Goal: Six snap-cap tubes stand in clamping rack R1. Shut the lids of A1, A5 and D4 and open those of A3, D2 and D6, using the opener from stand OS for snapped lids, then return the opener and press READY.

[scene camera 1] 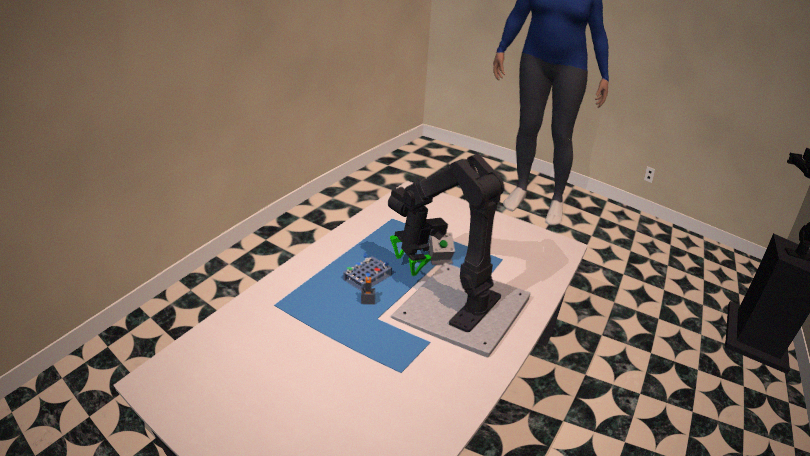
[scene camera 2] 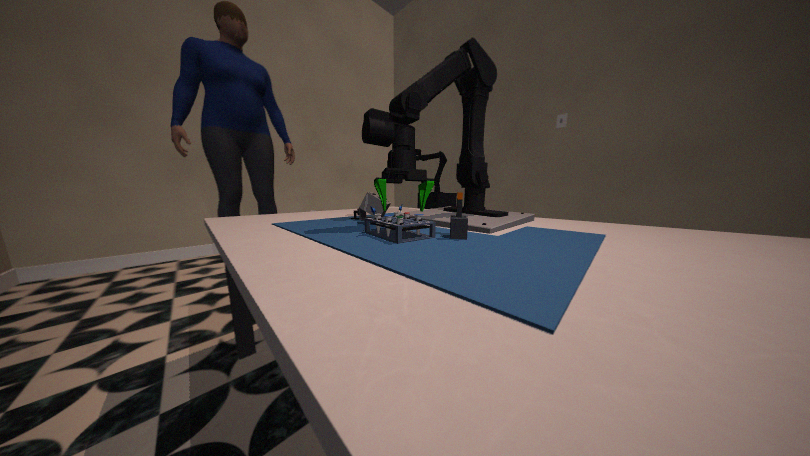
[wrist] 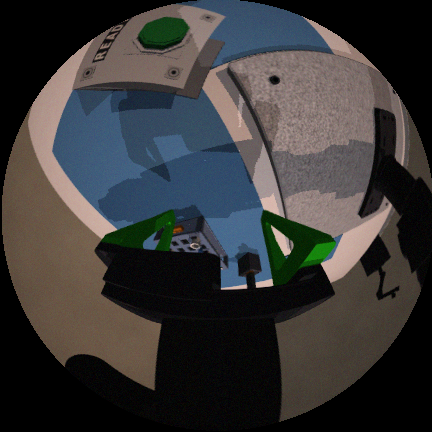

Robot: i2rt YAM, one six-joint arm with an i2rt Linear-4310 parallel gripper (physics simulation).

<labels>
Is the gripper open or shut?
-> Open.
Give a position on a grey box with green button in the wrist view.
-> At 175,56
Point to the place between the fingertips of the gripper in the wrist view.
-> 217,214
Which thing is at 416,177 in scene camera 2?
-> The gripper.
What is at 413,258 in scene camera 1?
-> The gripper.
</labels>
